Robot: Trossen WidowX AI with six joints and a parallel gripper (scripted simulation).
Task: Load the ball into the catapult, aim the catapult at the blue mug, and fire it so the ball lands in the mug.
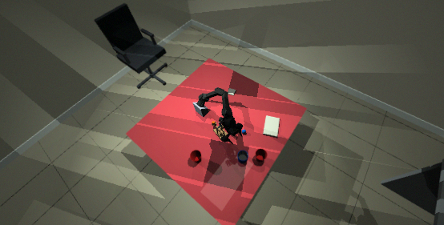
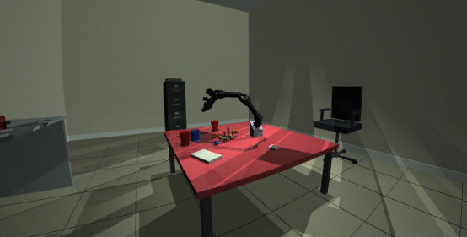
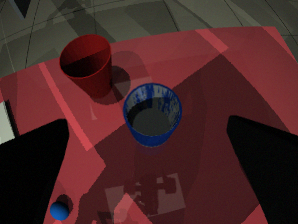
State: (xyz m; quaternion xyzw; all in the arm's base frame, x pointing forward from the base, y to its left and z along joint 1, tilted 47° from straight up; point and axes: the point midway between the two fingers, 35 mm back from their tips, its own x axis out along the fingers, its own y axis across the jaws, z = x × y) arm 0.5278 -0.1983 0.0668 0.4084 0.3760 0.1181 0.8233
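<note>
The orange ball is 34 cm behind my gripper tip, 22 cm below it and 5 cm to the left of it. The rest, counted from my gripper tip: wooden catapult: 27 cm behind, 22 cm below, 6 cm to the left; blue mug: 25 cm below, 7 cm ahead, 2 cm to the right; blue ball: 26 cm below, 19 cm to the left, 7 cm behind.
</note>
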